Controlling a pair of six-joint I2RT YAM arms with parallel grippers.
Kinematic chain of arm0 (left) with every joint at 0, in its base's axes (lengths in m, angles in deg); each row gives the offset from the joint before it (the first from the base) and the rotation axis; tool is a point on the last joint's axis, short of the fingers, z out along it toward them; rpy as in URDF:
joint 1: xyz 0 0 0.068 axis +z
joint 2: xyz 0.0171 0.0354 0.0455 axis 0.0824 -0.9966 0
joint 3: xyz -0.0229 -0.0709 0.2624 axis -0.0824 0.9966 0
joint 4: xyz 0.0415 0.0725 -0.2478 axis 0.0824 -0.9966 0
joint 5: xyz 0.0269 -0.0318 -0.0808 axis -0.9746 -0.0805 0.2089
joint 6: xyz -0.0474 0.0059 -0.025 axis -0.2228 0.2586 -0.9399
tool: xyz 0 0 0 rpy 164.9 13.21 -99
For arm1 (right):
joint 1: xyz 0 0 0.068 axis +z
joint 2: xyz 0.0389 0.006 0.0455 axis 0.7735 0.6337 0
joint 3: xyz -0.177 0.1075 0.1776 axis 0.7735 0.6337 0
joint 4: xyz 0.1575 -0.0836 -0.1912 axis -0.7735 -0.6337 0
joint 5: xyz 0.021 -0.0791 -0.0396 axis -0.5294 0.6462 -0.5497
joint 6: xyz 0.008 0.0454 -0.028 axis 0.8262 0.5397 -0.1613
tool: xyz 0 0 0 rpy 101.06 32.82 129.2
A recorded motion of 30 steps. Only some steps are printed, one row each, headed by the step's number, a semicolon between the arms.
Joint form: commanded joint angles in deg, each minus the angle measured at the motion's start. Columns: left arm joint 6, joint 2, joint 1, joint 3, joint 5, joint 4; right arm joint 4, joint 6, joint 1, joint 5, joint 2, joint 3.
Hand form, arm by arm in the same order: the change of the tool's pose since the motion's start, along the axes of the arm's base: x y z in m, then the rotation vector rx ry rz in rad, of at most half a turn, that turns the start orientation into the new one. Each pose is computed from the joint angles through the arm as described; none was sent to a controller.
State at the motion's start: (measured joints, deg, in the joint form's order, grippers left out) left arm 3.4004 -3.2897 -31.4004 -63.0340 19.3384 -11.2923; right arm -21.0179 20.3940 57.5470 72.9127 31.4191 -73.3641
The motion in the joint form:
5: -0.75 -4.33 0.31 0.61 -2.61 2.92; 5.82 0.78 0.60 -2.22 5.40 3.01
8: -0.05 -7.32 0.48 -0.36 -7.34 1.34; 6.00 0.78 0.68 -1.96 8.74 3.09
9: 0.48 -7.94 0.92 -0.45 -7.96 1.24; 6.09 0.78 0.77 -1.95 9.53 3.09
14: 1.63 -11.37 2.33 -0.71 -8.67 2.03; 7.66 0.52 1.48 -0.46 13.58 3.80
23: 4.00 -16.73 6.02 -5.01 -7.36 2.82; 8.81 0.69 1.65 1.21 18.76 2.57
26: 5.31 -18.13 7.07 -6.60 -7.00 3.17; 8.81 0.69 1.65 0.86 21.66 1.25
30: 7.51 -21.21 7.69 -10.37 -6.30 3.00; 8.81 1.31 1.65 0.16 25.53 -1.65
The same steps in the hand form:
5: 0.0093 -0.0009 -0.0222 0.0424 0.0187 0.0425; 0.0129 0.0061 -0.0342 0.0280 0.0508 0.0333
8: 0.0147 0.0007 -0.0346 0.1388 0.0404 0.0800; 0.0196 0.0072 -0.0509 0.0187 0.1066 0.0301
9: 0.0166 0.0030 -0.0375 0.1566 0.0444 0.0853; 0.0210 0.0079 -0.0547 0.0171 0.1187 0.0314
14: 0.0247 0.0085 -0.0537 0.1945 0.0744 0.0968; 0.0270 0.0117 -0.0770 -0.0106 0.1707 0.0260
23: 0.0523 0.0198 -0.0628 0.1963 0.0838 0.1133; 0.0391 0.0134 -0.0962 -0.0346 0.2169 0.0049
26: 0.0615 0.0231 -0.0632 0.1980 0.0741 0.1095; 0.0466 0.0147 -0.1051 -0.0345 0.2448 0.0094
30: 0.0778 0.0211 -0.0642 0.2032 0.0622 0.0820; 0.0604 0.0172 -0.1122 -0.0210 0.2649 0.0110

